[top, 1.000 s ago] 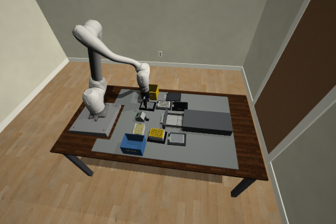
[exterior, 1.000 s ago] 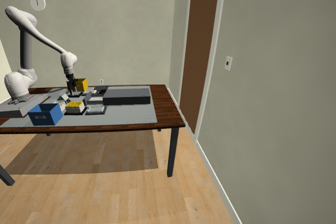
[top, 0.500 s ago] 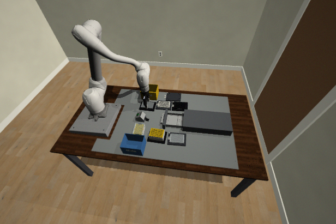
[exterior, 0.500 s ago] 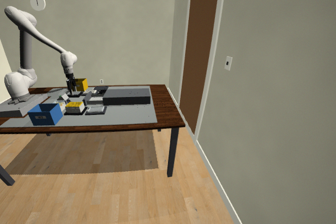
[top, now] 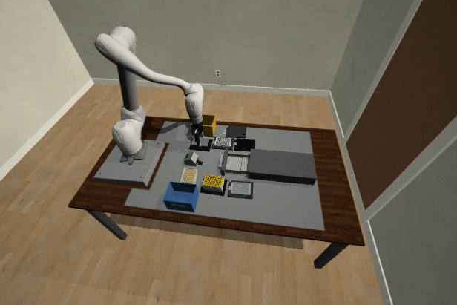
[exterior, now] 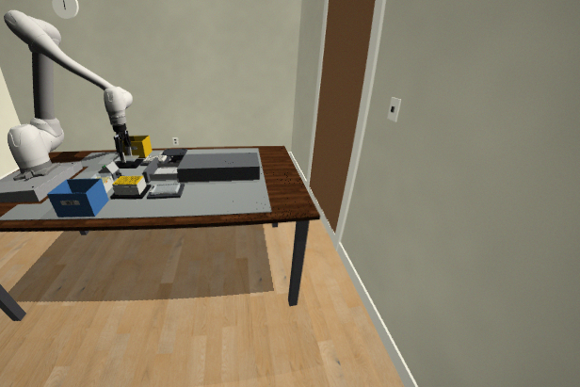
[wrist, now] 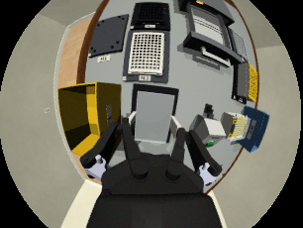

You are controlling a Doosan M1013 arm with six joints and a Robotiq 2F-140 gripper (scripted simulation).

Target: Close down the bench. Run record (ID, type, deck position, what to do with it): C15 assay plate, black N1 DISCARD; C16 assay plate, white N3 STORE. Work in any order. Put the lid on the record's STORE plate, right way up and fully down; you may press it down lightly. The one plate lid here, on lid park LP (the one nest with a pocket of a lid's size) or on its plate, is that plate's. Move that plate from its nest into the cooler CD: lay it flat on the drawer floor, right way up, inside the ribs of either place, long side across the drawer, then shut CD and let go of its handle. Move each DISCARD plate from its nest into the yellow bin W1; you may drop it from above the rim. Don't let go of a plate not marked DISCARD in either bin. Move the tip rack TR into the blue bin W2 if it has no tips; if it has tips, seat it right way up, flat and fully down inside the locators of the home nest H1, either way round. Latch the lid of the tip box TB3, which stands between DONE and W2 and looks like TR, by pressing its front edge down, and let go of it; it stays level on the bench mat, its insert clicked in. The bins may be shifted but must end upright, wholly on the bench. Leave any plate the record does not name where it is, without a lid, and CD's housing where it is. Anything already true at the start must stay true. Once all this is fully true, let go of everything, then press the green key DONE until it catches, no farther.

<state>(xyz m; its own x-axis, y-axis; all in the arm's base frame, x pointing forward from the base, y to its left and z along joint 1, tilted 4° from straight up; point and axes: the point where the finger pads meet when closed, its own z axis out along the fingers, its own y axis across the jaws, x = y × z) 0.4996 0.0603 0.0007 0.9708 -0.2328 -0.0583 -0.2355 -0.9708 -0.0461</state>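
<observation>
Right now the black lid park is 60 mm below my hand. Round my hand: done key block (160 mm to the right, 70 mm behind, 10 mm below); then yellow bin W1 (160 mm to the left, 30 mm ahead, 20 mm below); then plate lid (20 mm below).
</observation>
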